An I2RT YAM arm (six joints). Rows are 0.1 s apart.
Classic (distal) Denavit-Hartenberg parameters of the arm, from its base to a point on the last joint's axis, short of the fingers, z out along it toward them. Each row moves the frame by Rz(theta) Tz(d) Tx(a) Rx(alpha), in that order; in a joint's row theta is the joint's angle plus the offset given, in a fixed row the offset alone. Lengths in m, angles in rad.
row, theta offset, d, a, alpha
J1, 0, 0.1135, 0.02, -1.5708
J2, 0, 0, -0.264, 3.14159
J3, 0.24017, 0, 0.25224, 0
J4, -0.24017, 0, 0.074, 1.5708
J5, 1.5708, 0, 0, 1.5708
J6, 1.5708, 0.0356, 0, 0
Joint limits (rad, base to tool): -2.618..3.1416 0..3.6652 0..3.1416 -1.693..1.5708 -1.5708..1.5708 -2.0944..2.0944
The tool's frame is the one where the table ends.
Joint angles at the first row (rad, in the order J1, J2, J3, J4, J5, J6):
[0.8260, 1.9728, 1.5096, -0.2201, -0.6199, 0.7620]
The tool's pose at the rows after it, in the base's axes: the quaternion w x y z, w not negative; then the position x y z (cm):
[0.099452 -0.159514 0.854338 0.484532 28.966 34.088 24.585]
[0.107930 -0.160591 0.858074 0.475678 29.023 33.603 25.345]
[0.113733 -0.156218 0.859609 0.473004 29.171 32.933 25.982]
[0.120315 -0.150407 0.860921 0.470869 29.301 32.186 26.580]
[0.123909 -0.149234 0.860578 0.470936 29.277 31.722 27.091]
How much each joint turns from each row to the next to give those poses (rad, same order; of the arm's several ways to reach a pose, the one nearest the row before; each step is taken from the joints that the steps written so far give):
[-0.0053, -0.0189, 0.0120, -0.0216, 0.0075, -0.0086]
[-0.0073, -0.0166, 0.0122, -0.0406, 0.0167, -0.0211]
[-0.0126, -0.0195, -0.0006, -0.0197, 0.0055, -0.0052]
[-0.0136, -0.0219, -0.0058, -0.0142, 0.0061, -0.0025]
[-0.0072, -0.0168, -0.0028, -0.0111, 0.0000, -0.0036]

